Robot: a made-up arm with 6 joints.
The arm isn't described. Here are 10 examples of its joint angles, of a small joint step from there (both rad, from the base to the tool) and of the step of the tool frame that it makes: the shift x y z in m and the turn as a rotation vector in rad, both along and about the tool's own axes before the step.
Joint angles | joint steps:
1: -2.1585 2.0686 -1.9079 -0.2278 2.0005 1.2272 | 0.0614 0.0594 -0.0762 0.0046 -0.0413 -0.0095
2: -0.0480 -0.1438 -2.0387 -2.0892 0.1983 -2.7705 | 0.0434 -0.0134 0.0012 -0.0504 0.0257 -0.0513
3: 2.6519 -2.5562 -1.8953 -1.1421 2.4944 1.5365 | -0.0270 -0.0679 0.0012 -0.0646 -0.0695 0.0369
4: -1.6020 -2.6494 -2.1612 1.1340 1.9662 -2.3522 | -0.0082 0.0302 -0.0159 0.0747 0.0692 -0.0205
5: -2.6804 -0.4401 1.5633 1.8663 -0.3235 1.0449 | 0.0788 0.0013 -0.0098 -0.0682 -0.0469 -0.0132
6: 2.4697 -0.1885 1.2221 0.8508 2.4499 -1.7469 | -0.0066 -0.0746 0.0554 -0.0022 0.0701 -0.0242
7: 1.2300 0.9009 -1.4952 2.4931 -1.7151 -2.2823 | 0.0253 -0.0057 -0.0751 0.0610 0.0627 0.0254
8: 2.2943 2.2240 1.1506 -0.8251 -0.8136 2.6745 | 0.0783 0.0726 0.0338 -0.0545 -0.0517 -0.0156
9: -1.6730 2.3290 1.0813 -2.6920 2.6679 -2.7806 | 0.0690 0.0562 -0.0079 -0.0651 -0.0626 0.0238
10: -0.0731 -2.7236 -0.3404 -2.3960 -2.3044 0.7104 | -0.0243 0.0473 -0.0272 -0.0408 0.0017 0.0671
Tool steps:
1: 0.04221 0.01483 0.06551 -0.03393 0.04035 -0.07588
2: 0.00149 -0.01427 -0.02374 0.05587 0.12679 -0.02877
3: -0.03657 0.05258 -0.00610 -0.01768 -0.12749 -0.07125
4: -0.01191 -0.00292 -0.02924 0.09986 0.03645 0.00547
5: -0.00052 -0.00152 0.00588 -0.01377 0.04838 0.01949
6: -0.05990 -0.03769 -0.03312 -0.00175 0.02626 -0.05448
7: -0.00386 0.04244 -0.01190 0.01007 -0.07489 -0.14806
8: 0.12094 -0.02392 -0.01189 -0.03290 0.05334 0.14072
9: -0.01667 0.06552 -0.02148 -0.12702 -0.12030 -0.05402
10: -0.00809 -0.04623 0.02973 0.00782 -0.08692 -0.01329
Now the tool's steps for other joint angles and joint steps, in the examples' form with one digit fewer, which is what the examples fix.
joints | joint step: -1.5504 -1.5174 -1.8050 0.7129 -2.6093 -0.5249 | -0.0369 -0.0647 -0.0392 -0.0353 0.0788 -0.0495
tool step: -0.0553 0.0467 0.0073 -0.0210 0.0176 0.0467
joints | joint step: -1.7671 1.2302 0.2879 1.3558 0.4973 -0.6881 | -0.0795 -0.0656 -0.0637 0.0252 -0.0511 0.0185
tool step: -0.0076 0.0848 -0.1506 0.1867 0.0178 0.0146
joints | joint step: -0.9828 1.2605 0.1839 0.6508 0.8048 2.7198 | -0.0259 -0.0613 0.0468 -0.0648 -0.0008 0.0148
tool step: -0.0106 0.0610 0.0432 -0.0019 0.0235 -0.0640
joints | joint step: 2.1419 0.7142 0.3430 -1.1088 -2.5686 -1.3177 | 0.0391 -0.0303 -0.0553 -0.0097 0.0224 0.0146
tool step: -0.0316 -0.0469 0.0501 0.0559 0.0288 0.0319
